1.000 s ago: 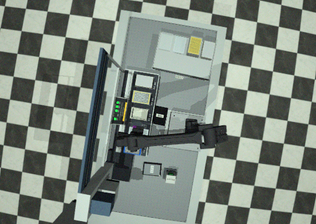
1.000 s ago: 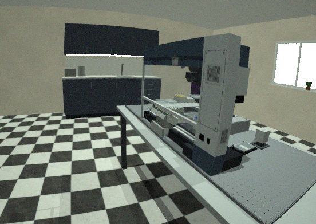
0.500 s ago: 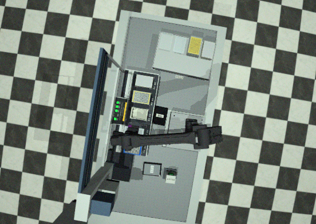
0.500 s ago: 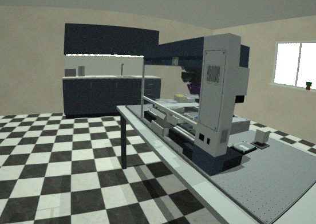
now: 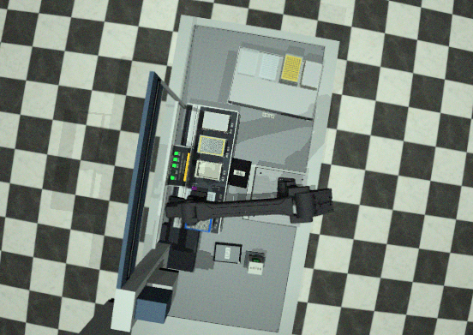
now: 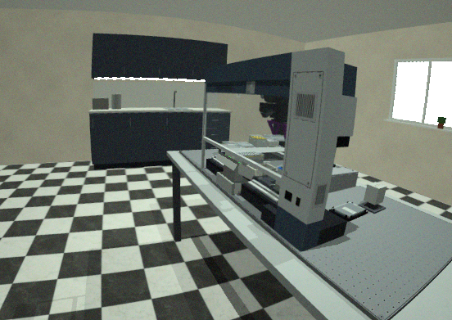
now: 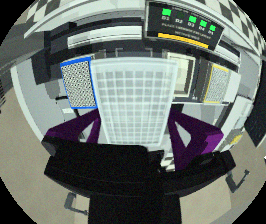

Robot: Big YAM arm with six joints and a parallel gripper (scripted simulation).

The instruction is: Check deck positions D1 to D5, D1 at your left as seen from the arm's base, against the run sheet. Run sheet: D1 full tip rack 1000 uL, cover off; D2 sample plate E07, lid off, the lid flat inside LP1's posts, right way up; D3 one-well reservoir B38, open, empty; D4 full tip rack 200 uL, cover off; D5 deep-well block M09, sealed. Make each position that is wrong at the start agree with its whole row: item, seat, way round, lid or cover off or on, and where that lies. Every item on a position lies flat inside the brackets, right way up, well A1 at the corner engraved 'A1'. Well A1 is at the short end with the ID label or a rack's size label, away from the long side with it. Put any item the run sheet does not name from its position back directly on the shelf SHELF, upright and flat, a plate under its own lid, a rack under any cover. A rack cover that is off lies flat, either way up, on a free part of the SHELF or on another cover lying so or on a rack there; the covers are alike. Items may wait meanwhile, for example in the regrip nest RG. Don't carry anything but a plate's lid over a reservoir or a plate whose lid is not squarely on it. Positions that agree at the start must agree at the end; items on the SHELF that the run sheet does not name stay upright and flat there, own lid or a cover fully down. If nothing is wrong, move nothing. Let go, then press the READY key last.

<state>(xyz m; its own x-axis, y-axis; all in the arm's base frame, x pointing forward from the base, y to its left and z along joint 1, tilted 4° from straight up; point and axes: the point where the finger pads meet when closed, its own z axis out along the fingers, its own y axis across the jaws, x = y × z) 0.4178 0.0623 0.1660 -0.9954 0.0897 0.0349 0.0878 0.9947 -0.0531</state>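
Now: hand right at the clear plate. Also, from my hand: cream reservoir (190 mm below, 120 mm to the right, 10 mm behind); then clear rack cover (250 mm to the right, 140 mm below, 20 mm behind); then blue-framed tip rack (130 mm below, 120 mm to the left).
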